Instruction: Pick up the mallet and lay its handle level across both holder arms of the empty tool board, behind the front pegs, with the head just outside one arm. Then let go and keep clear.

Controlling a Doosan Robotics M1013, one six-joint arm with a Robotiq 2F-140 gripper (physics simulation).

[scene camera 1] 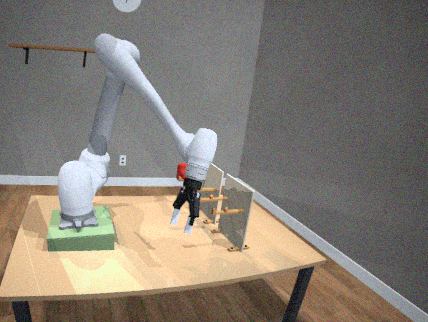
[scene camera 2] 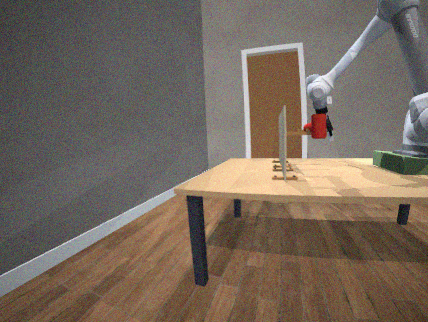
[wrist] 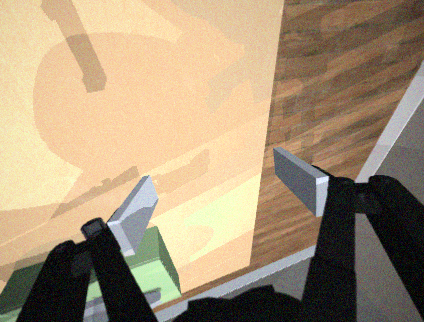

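Pixels of known places: gripper, between the fingertips: (scene camera 1: 179, 228) (scene camera 2: 327, 138) (wrist: 213, 174); arm's base, origin of its link: (scene camera 1: 78, 219) (scene camera 2: 417, 155).
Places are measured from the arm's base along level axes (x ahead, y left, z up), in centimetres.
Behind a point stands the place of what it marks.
Note:
The mallet's red head (scene camera 1: 182, 171) @(x 59.6, y 22.6, z 16.6 cm) (scene camera 2: 319, 126) @(x 61.5, y 29.7, z 14.7 cm) shows upright at the holder arms of the far board in the scene camera 1 view; a smaller red part sits beside it in the scene camera 2 view. Its handle cannot be made out. The empty tool board (scene camera 1: 235, 227) @(x 72.8, y -20.9, z 2.2 cm) stands upright at the right, its wooden holder arms (scene camera 1: 229, 211) @(x 65.1, y -25.2, z 13.4 cm) bare and pointing toward the robot. My gripper (scene camera 1: 181, 222) @(x 40.4, y -29.1, z 8.7 cm) (wrist: 213, 174) @(x 40.4, y -29.1, z 8.7 cm) is open and empty, tilted downward above the table, on the robot's side of the boards. It partly hides the mallet in the scene camera 1 view and is partly behind the head in the scene camera 2 view.
The other board (scene camera 1: 217, 175) @(x 73.1, y 5.6, z 19.9 cm) stands behind the empty one in the scene camera 1 view. Small wooden feet (scene camera 1: 238, 248) (scene camera 2: 284, 177) support the boards on the table (scene camera 1: 150, 270) @(x 27.3, y -34.1, z -7.3 cm) (scene camera 2: 235, 185) @(x 93.4, y 33.6, z -7.3 cm). The arm's green base block (scene camera 1: 82, 242) @(x 1.1, y -16.3, z -2.9 cm) (scene camera 2: 395, 162) @(x 16.2, y 6.3, z -2.5 cm) is at the opposite side.

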